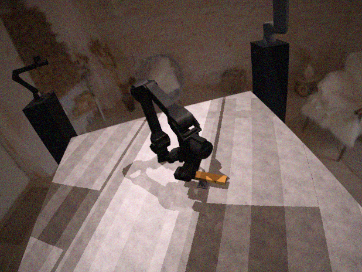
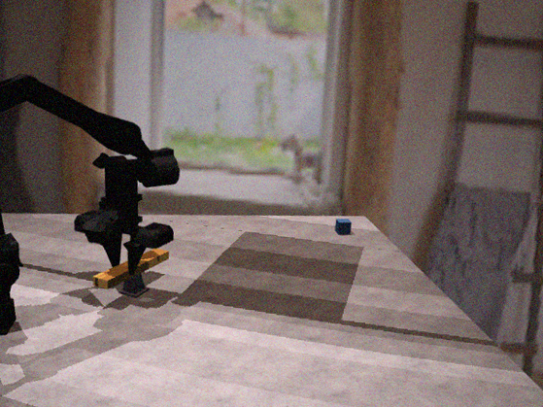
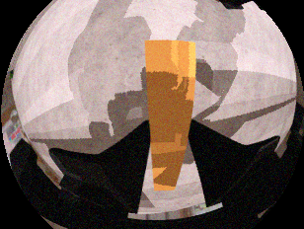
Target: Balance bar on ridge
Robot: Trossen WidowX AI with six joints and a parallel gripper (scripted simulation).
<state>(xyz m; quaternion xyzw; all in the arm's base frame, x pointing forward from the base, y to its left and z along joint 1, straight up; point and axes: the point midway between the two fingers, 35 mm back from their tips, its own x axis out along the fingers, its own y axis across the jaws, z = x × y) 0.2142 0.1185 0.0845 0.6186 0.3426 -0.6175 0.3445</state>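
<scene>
The bar is 2 cm to the left of my gripper tip and 2 cm ahead of it. The rest, counted from my gripper tip: blue cube 53 cm ahead, 38 cm to the left, 3 cm below.
</scene>
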